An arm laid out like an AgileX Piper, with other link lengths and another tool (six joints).
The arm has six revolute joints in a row. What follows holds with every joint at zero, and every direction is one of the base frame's. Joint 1 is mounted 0.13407 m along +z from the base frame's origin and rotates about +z. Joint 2 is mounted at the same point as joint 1 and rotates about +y. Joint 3 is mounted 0.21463 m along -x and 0.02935 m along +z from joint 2 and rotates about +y. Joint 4 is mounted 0.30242 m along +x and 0.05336 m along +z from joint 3 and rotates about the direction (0.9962, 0, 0.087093). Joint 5 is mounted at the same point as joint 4 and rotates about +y. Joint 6 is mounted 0.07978 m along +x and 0.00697 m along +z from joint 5 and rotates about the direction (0.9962, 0, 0.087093). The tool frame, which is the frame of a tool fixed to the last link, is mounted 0.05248 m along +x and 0.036 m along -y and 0.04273 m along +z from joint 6; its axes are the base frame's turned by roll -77.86, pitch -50.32 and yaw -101.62 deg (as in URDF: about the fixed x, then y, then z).
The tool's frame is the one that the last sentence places.
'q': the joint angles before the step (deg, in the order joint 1, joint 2, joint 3, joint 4, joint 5, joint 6). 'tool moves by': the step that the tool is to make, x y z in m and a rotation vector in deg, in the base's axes. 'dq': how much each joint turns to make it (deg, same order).
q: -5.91, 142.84, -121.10, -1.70, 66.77, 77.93
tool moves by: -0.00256, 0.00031, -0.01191, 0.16, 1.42, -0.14
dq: 0.00, 1.43, -0.01, 0.00, 0.01, 0.14
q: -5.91, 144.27, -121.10, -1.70, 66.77, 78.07
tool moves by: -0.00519, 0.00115, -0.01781, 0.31, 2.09, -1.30
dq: 0.00, 2.15, 0.00, 0.00, 0.00, 1.30
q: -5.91, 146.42, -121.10, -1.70, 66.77, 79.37
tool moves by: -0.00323, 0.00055, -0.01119, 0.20, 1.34, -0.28
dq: 0.00, 1.36, 0.00, 0.05, 0.00, 0.26
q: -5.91, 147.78, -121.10, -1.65, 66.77, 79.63
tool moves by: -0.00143, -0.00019, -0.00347, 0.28, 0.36, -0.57
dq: -0.13, 0.40, 0.01, 0.25, -0.01, 0.34
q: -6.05, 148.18, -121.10, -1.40, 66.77, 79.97
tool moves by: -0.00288, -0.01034, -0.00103, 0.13, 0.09, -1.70
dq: -1.36, 0.11, 0.01, 0.12, -0.01, 0.30
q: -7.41, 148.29, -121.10, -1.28, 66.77, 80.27
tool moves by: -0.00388, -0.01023, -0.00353, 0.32, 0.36, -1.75
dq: -1.41, 0.41, 0.00, 0.28, 0.00, 0.23
